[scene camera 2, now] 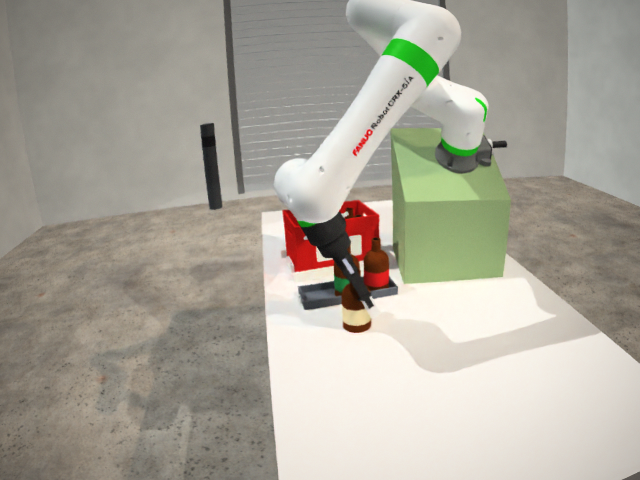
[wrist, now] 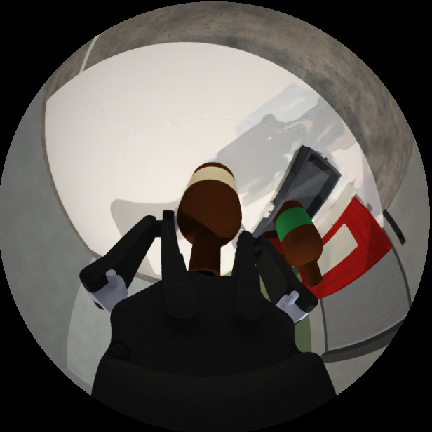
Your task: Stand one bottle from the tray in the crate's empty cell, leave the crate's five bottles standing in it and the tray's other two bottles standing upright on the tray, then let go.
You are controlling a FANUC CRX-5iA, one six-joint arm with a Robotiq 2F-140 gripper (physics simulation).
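My gripper is shut on a brown bottle with a cream label. The bottle is nearly upright in front of the tray, its base at or just above the table; I cannot tell which. On the tray stand a green-label bottle, partly behind the gripper in the scene view, and a red-label bottle, mostly hidden in the wrist view. The red crate stands behind the tray. Dark bottle tops show inside it; its cells are hidden.
The robot's green pedestal stands right of the crate and tray. The arm's forearm slants down in front of the crate. The white table has its left edge close to the tray. A black post stands beyond the table.
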